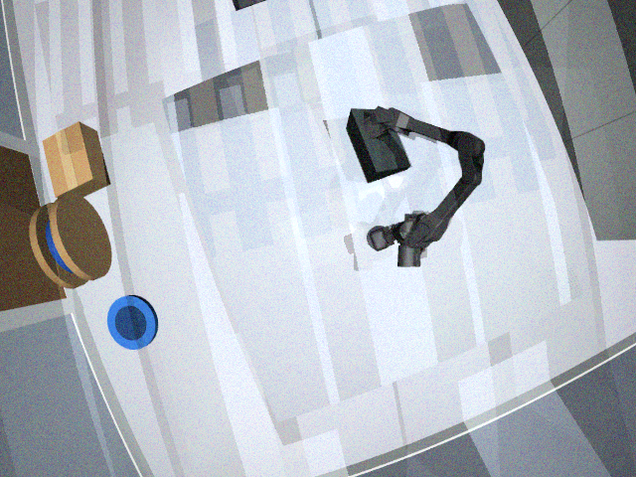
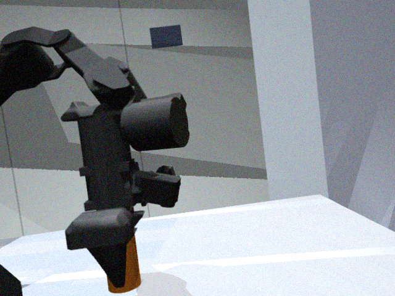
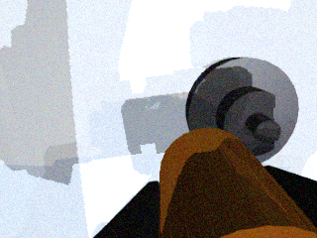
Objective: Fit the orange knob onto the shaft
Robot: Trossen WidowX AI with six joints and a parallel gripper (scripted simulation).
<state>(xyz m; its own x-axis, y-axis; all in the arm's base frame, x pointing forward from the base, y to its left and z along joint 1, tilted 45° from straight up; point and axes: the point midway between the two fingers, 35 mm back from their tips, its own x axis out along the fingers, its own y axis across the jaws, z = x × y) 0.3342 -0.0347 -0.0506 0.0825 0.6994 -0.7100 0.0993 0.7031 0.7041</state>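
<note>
Right now my gripper tip is 4 cm to the left of the dark shaft and 7 cm above it. The rest, counted from my gripper tip: orange knob: 2 cm above.
</note>
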